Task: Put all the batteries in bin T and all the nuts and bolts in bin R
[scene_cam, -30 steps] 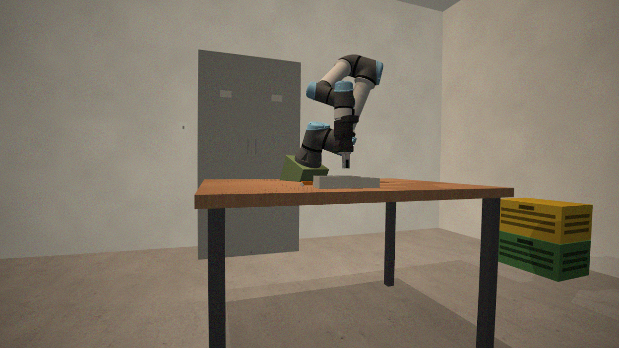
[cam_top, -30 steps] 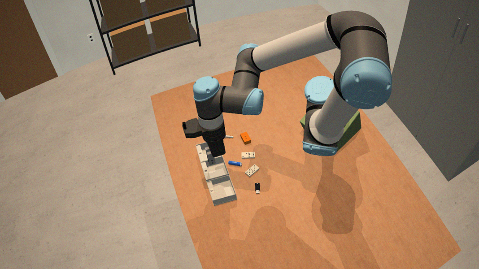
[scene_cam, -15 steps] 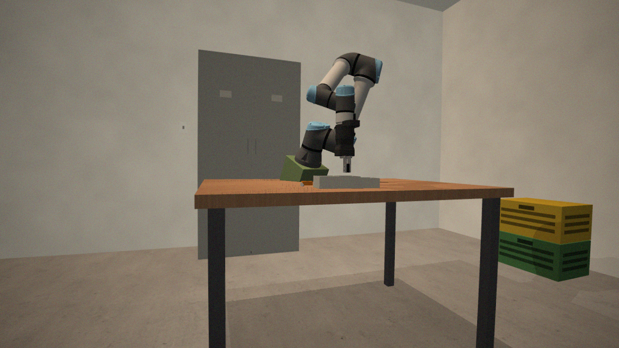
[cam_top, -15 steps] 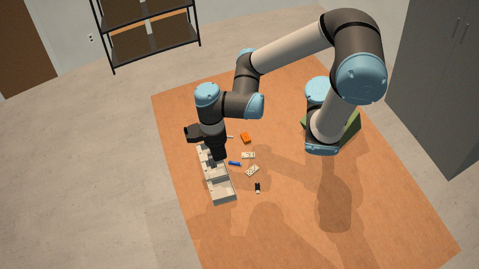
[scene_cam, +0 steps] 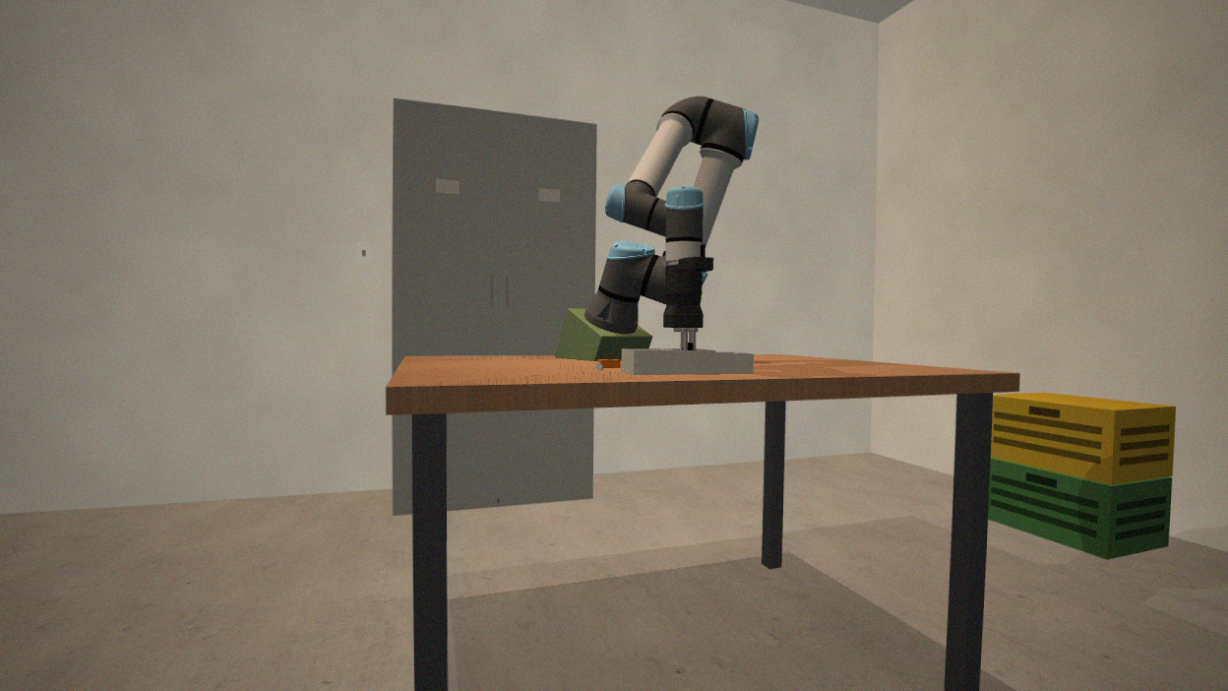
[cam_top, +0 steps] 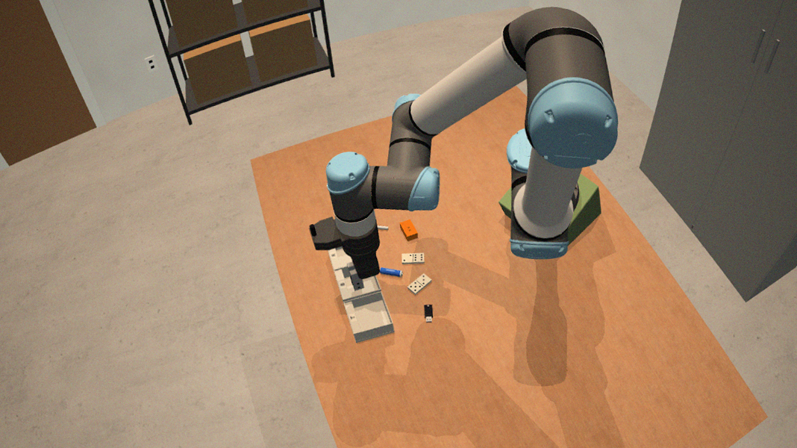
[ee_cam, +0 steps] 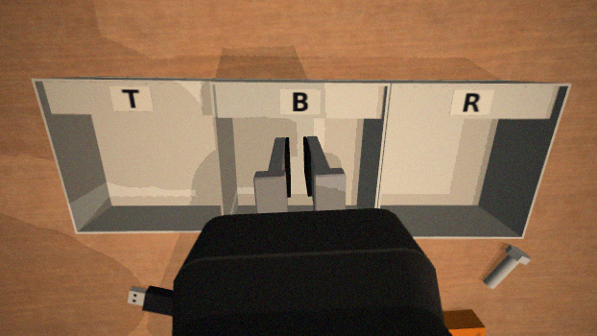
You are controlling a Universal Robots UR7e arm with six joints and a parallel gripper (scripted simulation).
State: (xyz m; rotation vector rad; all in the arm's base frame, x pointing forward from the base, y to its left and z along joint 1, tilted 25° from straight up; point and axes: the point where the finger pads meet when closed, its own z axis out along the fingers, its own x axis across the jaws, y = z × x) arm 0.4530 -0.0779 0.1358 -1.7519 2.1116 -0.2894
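Now: the grey bin row 2 cm below my hand. The rest, counted from my hand: blue cylindrical battery: 8 cm behind, 4 cm below; black USB stick: 10 cm behind, 13 cm to the left, 4 cm below; grey bolt: 12 cm behind, 14 cm to the right, 4 cm below.
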